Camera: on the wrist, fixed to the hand. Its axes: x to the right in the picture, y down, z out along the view.
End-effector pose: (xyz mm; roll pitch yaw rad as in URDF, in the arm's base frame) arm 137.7 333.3 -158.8 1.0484 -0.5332 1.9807
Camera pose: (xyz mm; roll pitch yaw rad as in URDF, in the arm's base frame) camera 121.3 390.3 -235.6 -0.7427 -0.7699 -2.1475
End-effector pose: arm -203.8 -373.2 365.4 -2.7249 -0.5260 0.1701
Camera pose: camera -240.7 -315.8 434.3 -2.5666 0.2491 -1.2370
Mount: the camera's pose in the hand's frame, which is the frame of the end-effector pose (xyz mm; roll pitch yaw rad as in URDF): 11.6 -87.0 -41.3 0.0250 0.1198 1.5579
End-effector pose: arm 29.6 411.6 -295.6 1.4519 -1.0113 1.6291
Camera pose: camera -5.9 493.2 -334.2 -1.3961 -0.5545 -1.7943
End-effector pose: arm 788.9 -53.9 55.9 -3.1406 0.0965 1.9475
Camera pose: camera 702.3 -71.4 96.0 3.0694 -0.1170 0.4010
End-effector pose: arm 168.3 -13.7 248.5 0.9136 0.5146 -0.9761
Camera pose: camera 131.1 4.8 160.9 0.7130 -0.6615 0.1180
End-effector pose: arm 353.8 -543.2 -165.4 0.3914 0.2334 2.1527
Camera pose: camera 410.7 -512.0 -237.5 0.2718 -0.2610 -2.6369
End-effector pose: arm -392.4 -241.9 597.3 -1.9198 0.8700 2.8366
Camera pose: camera -466.7 -209.0 650.3 1.9648 0.6249 0.2858
